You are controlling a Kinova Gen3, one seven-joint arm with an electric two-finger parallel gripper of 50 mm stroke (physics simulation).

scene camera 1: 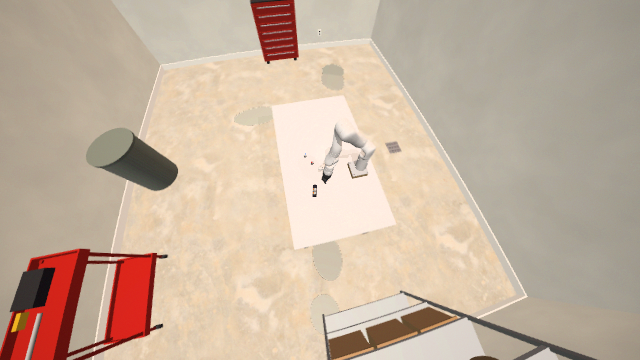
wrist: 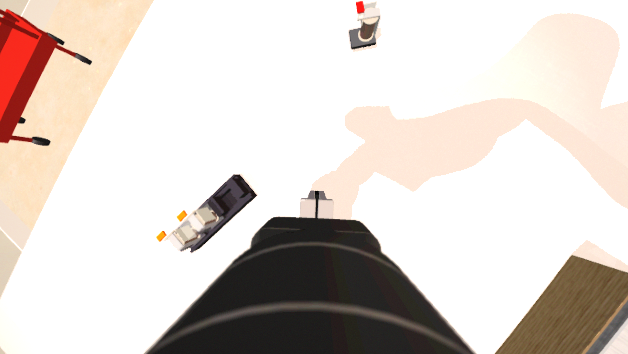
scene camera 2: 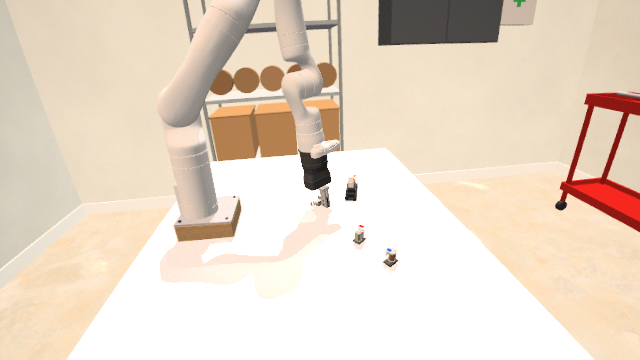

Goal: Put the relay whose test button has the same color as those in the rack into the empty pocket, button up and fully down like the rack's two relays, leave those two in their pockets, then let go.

Labels:
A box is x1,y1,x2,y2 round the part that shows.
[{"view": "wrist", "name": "my gripper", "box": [144,190,476,353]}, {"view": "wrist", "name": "orange-button relay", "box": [173,200,225,238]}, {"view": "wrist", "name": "orange-button relay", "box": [153,222,207,258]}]

